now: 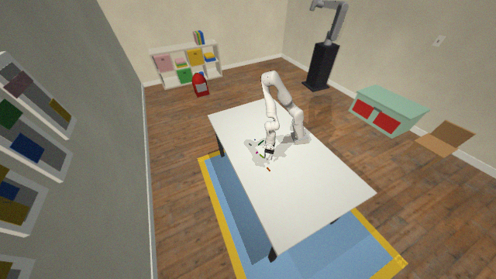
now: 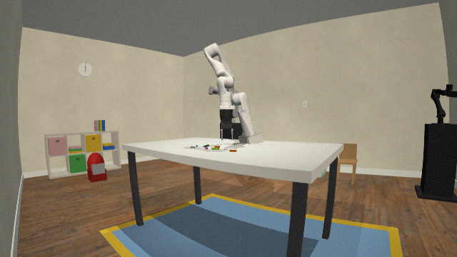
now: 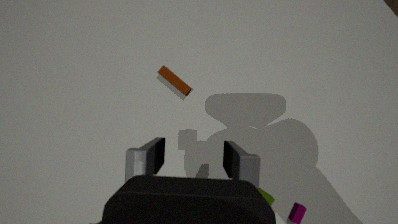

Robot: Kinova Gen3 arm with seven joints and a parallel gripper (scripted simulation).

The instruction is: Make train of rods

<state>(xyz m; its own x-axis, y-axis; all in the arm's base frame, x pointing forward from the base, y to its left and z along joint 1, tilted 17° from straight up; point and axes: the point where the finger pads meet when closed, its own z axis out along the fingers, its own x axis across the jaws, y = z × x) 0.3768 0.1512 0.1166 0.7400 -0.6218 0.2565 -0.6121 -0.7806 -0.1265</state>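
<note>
Now: hand 29 cm to the left of the blue rod and 7 cm above it. Also, from my hand: green rod: 4 cm behind, 24 cm to the right, 7 cm below; then lime rod: 2 cm ahead, 8 cm to the right, 7 cm below; then magenta rod: 5 cm ahead, 14 cm to the right, 7 cm below.
</note>
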